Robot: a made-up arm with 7 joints.
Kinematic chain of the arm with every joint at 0, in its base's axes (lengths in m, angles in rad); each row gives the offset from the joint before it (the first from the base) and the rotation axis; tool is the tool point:
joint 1: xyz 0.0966 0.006 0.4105 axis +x
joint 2: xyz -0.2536 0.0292 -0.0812 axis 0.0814 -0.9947 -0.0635
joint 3: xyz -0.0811 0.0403 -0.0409 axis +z
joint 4: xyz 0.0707 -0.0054 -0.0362 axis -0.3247 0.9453 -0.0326
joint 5: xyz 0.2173 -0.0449 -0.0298 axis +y
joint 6: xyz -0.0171 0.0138 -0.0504 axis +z
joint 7: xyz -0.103 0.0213 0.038 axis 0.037 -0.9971 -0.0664
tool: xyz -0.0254 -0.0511 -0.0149
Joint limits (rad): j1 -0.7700..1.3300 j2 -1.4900..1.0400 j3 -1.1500..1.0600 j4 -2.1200..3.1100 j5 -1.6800..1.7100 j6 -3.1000..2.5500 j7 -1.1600..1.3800
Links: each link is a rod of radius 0.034 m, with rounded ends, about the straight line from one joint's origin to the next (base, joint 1, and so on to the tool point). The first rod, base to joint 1, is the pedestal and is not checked.
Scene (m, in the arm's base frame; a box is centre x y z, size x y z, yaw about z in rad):
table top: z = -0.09
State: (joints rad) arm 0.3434 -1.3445 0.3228 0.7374 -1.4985 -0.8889 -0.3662
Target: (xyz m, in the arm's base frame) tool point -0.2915 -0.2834 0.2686
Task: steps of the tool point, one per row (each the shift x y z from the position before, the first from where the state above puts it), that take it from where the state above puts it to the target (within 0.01 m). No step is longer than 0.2 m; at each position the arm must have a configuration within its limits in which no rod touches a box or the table.
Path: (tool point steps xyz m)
1: 0.0369 -0.0632 -0.0778
2: 0.0490 -0.1174 -0.0370
3: 0.0548 -0.1365 0.0391
4: 0.0541 -0.1015 0.1189

